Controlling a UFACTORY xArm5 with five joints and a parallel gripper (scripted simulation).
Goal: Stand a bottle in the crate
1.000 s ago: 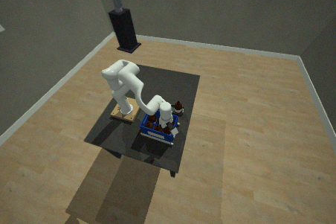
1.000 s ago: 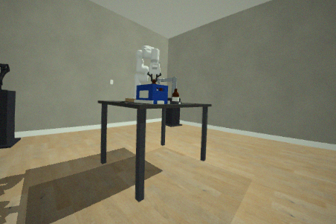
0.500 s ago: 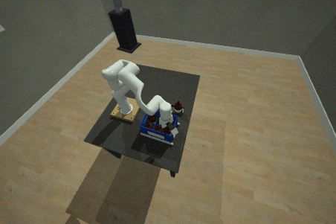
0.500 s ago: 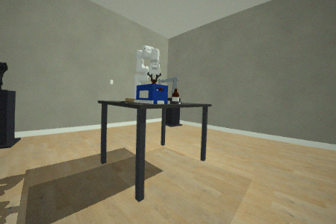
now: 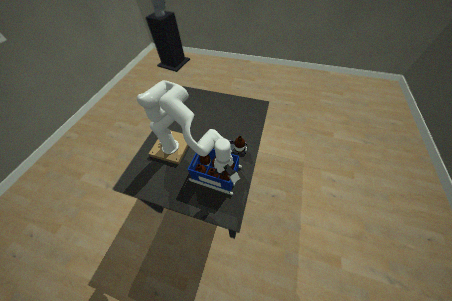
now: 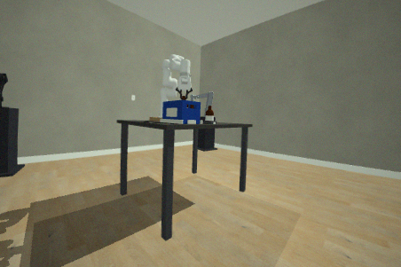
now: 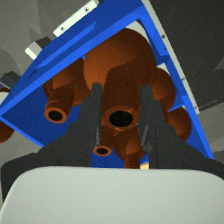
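Now: the blue crate 90 mm behind my hand, 30 mm to the left of it and 120 mm below it. Also, from my hand: tray: 110 mm behind, 260 mm to the left, 190 mm below.
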